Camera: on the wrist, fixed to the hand. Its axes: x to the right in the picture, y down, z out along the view.
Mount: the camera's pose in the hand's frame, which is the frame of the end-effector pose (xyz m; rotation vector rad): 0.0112 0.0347 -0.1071 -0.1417 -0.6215 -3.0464
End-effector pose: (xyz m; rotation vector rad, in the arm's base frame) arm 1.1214 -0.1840 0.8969 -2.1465 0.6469 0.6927
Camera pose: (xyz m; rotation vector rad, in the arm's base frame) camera 1.1354 -0.2910 0.9308 -0.6003 -2.4384 -0.5216
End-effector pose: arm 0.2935 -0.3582 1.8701 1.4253 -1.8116 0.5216
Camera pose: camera 0.2929 -0.2788 1.9507 2.1591 1.3408 -1.5231
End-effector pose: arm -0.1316 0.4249 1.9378 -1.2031 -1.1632 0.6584
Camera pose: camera -0.0223 0.4061 1.9154 1.4727 -1.8729 -1.4913
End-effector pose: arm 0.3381 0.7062 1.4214 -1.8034 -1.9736 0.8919
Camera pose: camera 0.4293 0.7418 1.4781 2.0851 -1.9474 -0.1684
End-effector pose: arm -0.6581 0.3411 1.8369 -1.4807 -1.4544 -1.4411
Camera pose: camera -0.6571 0.2367 1.8806 -0.9188 1.3344 0.4918
